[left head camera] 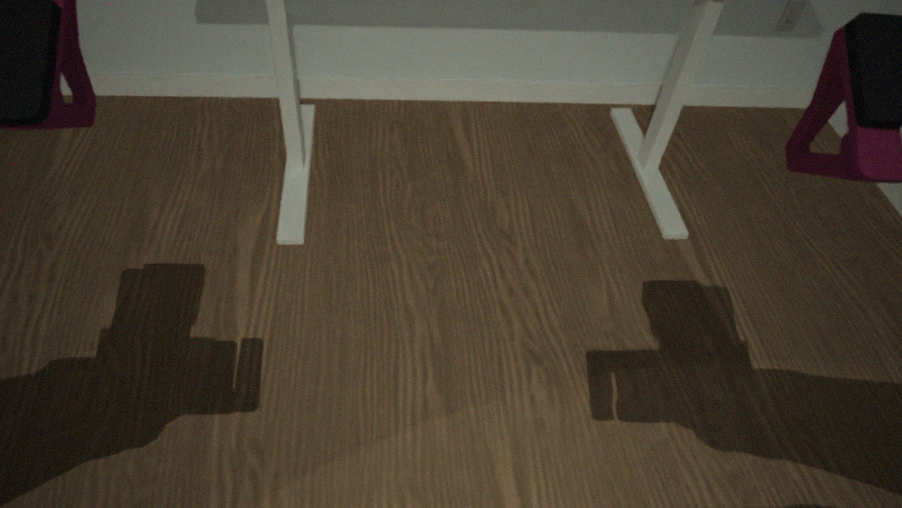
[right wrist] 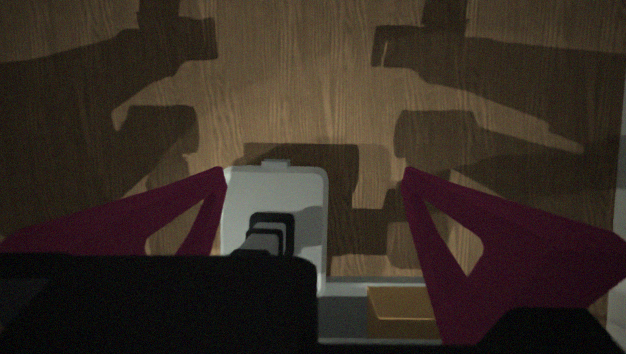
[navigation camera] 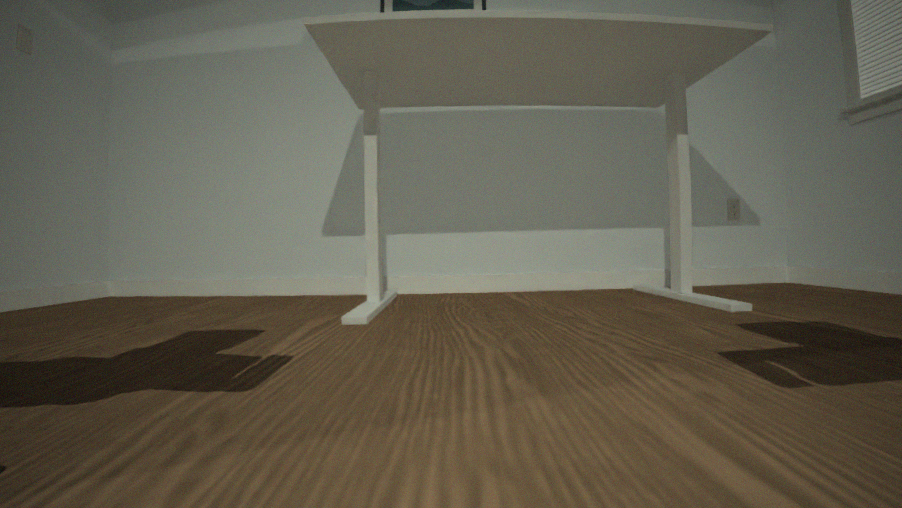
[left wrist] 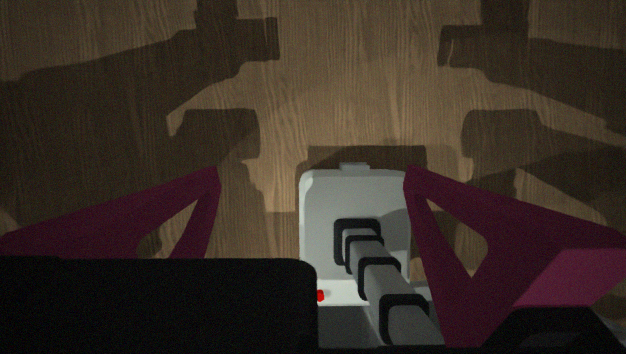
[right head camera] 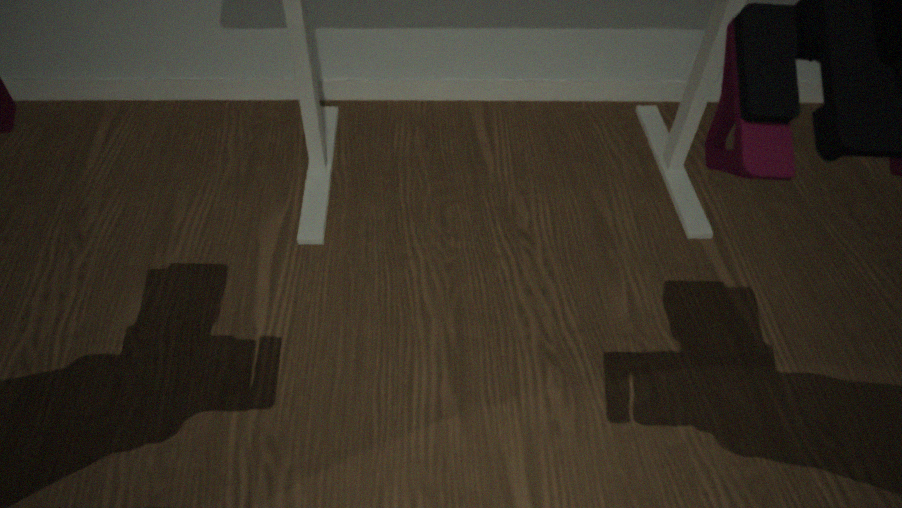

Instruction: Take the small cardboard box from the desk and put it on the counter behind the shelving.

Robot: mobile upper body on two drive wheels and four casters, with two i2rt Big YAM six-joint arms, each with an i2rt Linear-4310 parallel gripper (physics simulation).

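Frame: origin at the left arm's base, x ahead, y left, z up, level; metres.
Where they show: left gripper, fingertip midpoint: (left wrist: 312,175); right gripper, fingertip midpoint: (left head camera: 873,162) (right wrist: 313,176) (right head camera: 801,158).
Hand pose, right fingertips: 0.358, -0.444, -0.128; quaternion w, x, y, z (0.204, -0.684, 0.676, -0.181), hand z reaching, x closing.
Each offset is from my right fingertips to the top centre of the thing, as dx, dy, dz. "pt": to the spot under its first point. Level surfaces: height alone.
The white desk @(dz -0.357) (navigation camera: 536,63) stands ahead against the wall; its underside and front edge show in the navigation camera, and its legs in both head views. Its top surface is hidden, and the small cardboard box does not show on it. The counter does not show. My left gripper (left wrist: 312,175) is open and empty, held over the floor. My right gripper (right wrist: 313,176) (right head camera: 833,165) is also open and empty. Both are on the near side of the desk. Grey shelving (right wrist: 347,289) shows at the bottom of the right wrist view, with a cardboard-coloured box @(-0.828, -0.506, -0.936) (right wrist: 400,302) in it.
The lower part of a dark-framed picture or screen @(pt +1.891, +0.369, +0.203) (navigation camera: 433,5) shows above the desk edge. A window (navigation camera: 877,50) is at the right. My white base (left wrist: 320,200) (right wrist: 305,195) shows between the arms, close to the shelving. Arm shadows fall on the wooden floor @(dz -1.282) (navigation camera: 473,410).
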